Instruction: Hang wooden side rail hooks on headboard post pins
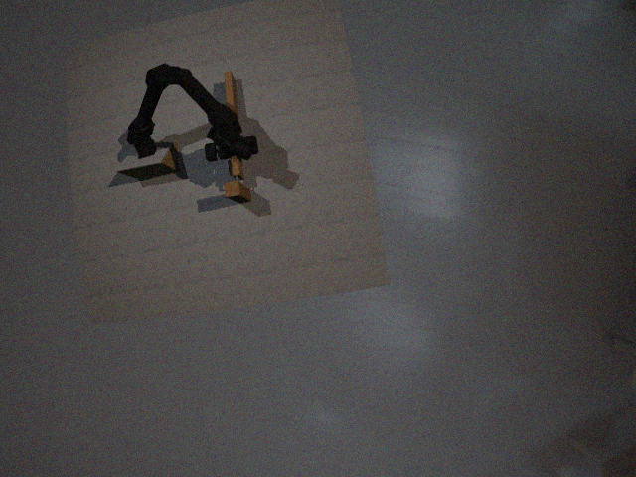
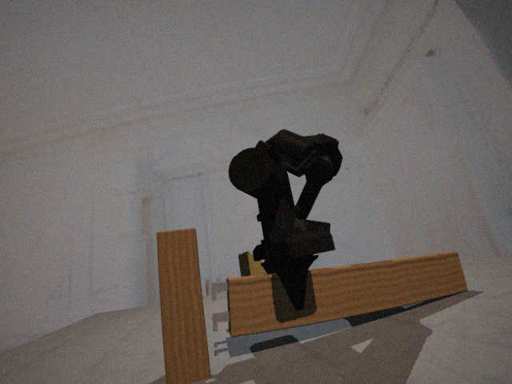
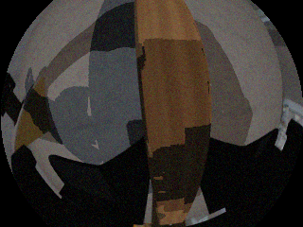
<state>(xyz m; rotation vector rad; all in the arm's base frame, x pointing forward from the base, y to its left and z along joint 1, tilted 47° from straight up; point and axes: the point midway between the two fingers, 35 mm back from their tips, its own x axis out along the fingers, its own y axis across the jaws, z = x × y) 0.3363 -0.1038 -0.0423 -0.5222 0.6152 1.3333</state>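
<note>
Now: gripper tip 20 mm past the headboard post, 150 mm to the left of it and 40 mm below it.
</note>
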